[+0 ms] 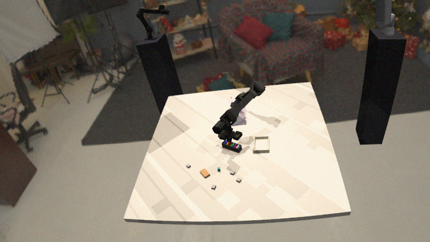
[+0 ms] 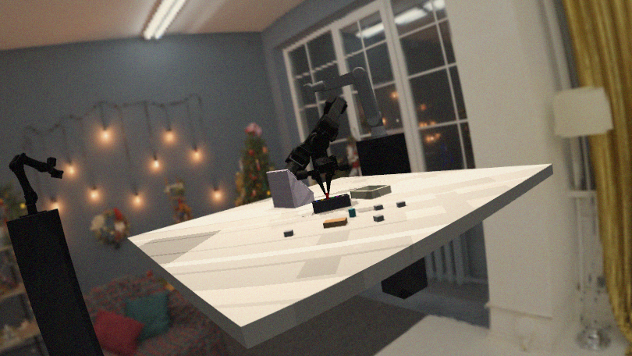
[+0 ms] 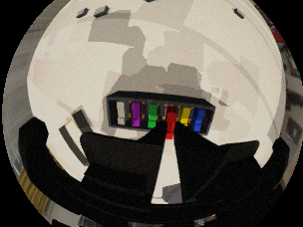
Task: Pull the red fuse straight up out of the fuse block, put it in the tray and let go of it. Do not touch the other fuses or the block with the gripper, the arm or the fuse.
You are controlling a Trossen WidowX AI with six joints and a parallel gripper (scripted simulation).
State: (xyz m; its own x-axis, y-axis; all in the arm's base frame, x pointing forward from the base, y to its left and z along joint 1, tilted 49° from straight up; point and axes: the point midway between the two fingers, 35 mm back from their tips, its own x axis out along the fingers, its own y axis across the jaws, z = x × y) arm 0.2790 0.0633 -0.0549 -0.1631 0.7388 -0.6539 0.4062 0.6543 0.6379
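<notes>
The shallow beige tray lies 21 cm to the left of my gripper tip, 5 cm below it and 2 cm behind it. Round my gripper tip: red fuse 1 cm below.
</notes>
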